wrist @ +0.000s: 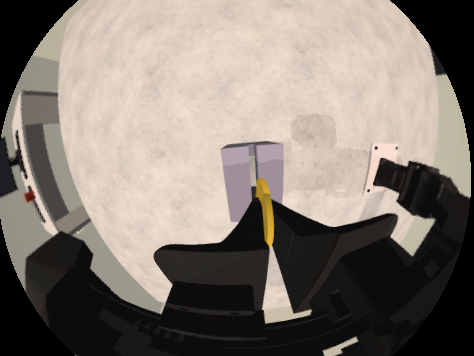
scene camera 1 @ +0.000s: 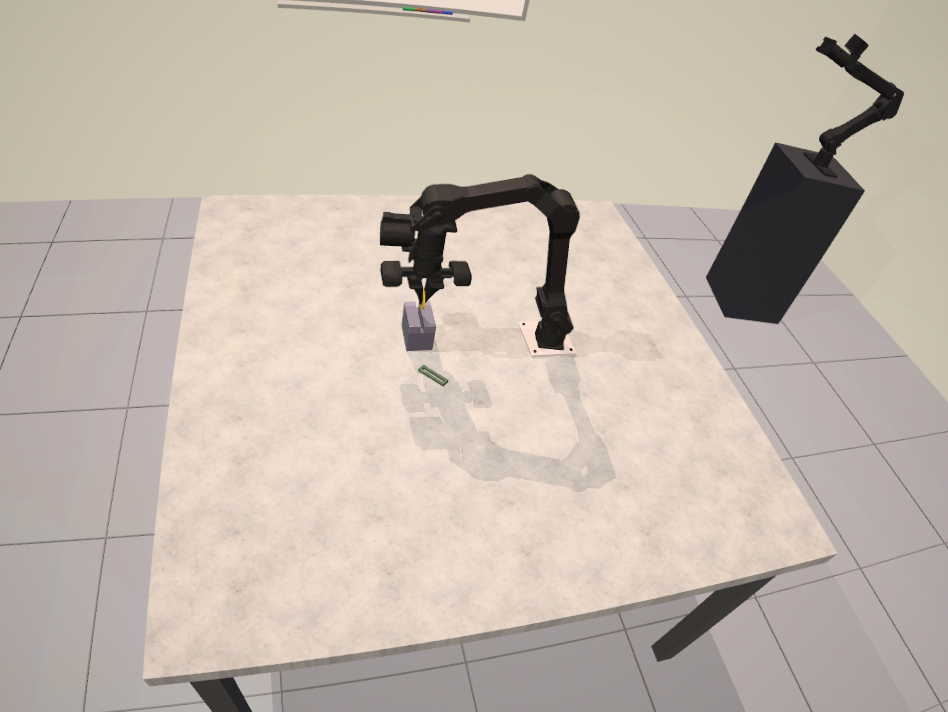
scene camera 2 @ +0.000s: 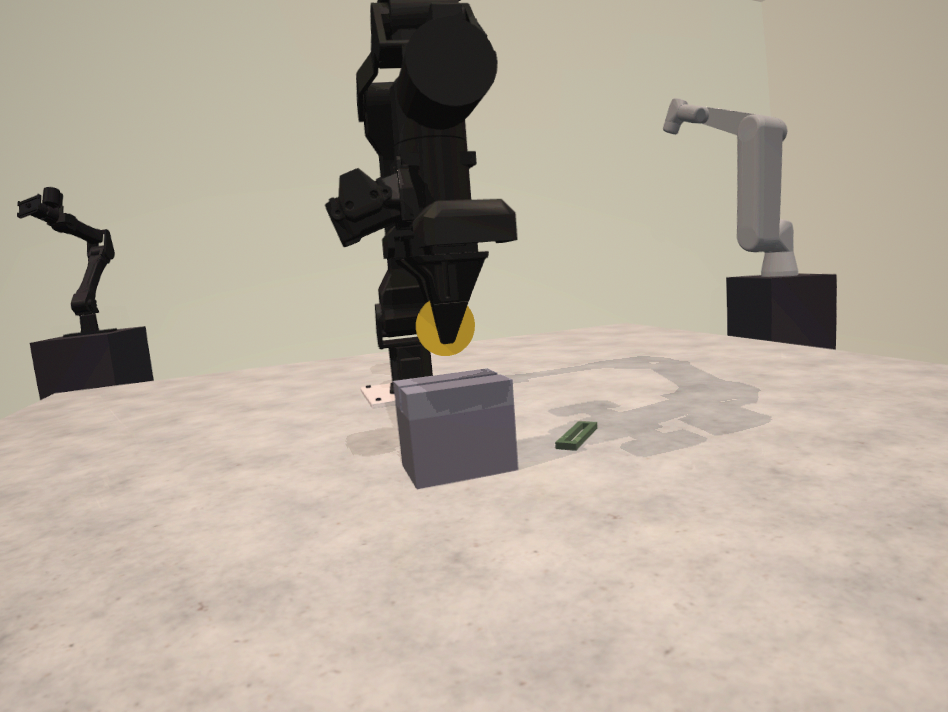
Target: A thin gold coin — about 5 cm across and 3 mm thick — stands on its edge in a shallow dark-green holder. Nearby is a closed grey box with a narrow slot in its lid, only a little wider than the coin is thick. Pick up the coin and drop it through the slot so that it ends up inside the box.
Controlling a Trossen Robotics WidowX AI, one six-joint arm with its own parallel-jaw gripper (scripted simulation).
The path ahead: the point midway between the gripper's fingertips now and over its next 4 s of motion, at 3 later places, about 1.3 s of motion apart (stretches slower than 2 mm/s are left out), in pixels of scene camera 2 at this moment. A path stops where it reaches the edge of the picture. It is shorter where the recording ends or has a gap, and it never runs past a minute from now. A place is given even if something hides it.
My gripper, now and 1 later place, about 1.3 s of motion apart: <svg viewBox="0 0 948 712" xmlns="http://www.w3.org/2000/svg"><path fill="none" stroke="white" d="M446 343L448 360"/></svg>
